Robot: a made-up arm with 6 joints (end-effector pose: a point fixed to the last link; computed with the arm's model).
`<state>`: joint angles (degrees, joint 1 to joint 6).
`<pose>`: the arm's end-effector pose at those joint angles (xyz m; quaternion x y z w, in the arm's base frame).
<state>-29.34 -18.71 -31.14 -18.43 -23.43 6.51</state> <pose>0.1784 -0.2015 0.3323 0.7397 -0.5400 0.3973 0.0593</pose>
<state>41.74 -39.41 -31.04 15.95 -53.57 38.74</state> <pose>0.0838 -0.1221 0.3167 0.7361 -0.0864 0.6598 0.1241</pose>
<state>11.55 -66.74 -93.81 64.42 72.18 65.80</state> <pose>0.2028 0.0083 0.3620 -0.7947 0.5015 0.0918 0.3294</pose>
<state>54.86 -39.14 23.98 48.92 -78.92 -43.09</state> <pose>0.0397 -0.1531 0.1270 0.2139 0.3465 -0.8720 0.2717</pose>
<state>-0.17 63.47 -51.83 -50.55 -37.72 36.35</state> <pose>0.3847 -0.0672 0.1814 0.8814 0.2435 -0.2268 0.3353</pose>
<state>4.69 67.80 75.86 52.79 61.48 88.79</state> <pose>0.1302 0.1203 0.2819 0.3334 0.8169 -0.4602 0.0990</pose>
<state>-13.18 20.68 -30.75 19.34 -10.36 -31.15</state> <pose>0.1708 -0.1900 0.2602 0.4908 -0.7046 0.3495 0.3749</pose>
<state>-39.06 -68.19 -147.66 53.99 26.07 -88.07</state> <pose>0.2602 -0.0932 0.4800 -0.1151 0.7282 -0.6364 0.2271</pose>
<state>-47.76 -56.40 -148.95 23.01 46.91 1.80</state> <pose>0.2491 -0.0623 0.5066 -0.6538 0.4957 -0.4682 0.3281</pose>
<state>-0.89 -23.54 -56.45 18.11 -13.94 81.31</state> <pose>0.1593 -0.1253 0.3102 -0.9698 0.1919 -0.0383 0.1456</pose>
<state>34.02 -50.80 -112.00 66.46 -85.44 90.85</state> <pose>0.3008 -0.0467 0.3111 0.6280 0.7522 0.0429 0.1947</pose>
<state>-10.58 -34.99 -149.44 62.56 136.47 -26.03</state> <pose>0.3107 0.0708 0.3367 0.3056 -0.6640 0.2442 0.6373</pose>
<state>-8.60 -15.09 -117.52 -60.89 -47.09 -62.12</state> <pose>0.1910 0.1415 0.5357 -0.2256 -0.3440 -0.7840 0.4649</pose>
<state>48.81 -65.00 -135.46 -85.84 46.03 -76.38</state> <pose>-0.0893 0.1199 0.1056 0.4030 -0.3678 -0.4543 0.7042</pose>
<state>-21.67 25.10 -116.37 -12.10 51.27 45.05</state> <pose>0.3778 0.0724 0.2637 0.9559 -0.2859 -0.0460 0.0481</pose>
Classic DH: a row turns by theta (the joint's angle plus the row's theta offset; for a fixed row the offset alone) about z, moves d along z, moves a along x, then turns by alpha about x. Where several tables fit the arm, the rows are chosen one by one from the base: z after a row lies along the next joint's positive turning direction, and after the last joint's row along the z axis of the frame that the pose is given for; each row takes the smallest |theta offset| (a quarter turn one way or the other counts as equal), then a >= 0, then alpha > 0; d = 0 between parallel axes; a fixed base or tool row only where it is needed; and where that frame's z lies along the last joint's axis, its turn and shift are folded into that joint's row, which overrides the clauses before.
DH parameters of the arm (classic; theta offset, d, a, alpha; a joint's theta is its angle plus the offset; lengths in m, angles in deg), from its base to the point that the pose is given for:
base (fixed): -74.02 0.2325 0.092 96.49
joint 1: -82.73 -0.1071 0.0233 101.5
joint 2: -82.16 0.1109 0.054 -84.22
joint 3: -31.84 -0.0921 -0.0249 -64.96
joint 4: 0 0.1003 -0.165 64.96
joint 5: -50.57 -0.1221 0.0342 -112.53
joint 6: -67.89 0.0006 0.023 121.87
tool (fixed): -175.26 0.0513 0 0

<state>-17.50 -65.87 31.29 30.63 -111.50 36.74</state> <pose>0.0300 0.0297 0.0937 -0.4702 0.4354 -0.7067 0.3000</pose>
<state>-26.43 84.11 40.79 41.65 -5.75 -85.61</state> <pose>0.1629 0.0155 0.4548 -0.1187 0.0128 0.4756 0.8715</pose>
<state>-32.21 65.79 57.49 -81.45 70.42 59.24</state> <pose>0.2863 -0.0706 0.2364 0.0879 -0.2140 -0.0033 0.9729</pose>
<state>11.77 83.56 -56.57 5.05 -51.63 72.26</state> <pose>0.2328 -0.1889 0.1989 0.7468 -0.0515 -0.6576 0.0850</pose>
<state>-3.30 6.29 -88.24 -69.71 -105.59 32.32</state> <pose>0.3474 0.0924 0.4383 0.4828 0.8379 0.0886 0.2387</pose>
